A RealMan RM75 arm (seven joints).
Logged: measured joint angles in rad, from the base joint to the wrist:
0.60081, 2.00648, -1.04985, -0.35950, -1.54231, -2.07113, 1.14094
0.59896, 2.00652, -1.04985, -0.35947, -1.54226, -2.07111, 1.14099
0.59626, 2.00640, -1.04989, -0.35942, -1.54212, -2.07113, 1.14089
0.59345, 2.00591, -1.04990, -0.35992, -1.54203, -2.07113, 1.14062
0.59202, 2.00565, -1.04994, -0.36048, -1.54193, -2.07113, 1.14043
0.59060, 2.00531, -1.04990, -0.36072, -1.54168, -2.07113, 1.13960
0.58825, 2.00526, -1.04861, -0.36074, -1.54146, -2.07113, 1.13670
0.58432, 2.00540, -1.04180, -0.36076, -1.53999, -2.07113, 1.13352
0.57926, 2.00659, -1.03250, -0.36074, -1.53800, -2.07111, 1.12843
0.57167, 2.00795, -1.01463, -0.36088, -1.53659, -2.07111, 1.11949
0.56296, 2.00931, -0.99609, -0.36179, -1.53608, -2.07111, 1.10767
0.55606, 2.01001, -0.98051, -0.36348, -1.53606, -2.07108, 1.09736
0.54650, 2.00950, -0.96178, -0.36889, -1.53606, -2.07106, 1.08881
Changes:
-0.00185, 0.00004, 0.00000, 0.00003, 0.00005, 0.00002, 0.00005
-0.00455, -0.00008, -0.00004, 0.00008, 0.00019, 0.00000, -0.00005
-0.00736, -0.00057, -0.00005, -0.00042, 0.00028, 0.00000, -0.00032
-0.00879, -0.00083, -0.00009, -0.00098, 0.00038, 0.00000, -0.00051
-0.01021, -0.00117, -0.00005, -0.00122, 0.00063, 0.00000, -0.00134
-0.01256, -0.00122, 0.00124, -0.00124, 0.00085, 0.00000, -0.00424
-0.01649, -0.00108, 0.00805, -0.00126, 0.00232, 0.00000, -0.00742
-0.02155, 0.00011, 0.01735, -0.00124, 0.00431, 0.00002, -0.01251
-0.02914, 0.00147, 0.03522, -0.00138, 0.00572, 0.00002, -0.02145
-0.03785, 0.00283, 0.05376, -0.00229, 0.00623, 0.00002, -0.03327
-0.04475, 0.00353, 0.06934, -0.00398, 0.00625, 0.00005, -0.04358
-0.05431, 0.00302, 0.08807, -0.00939, 0.00625, 0.00007, -0.05213

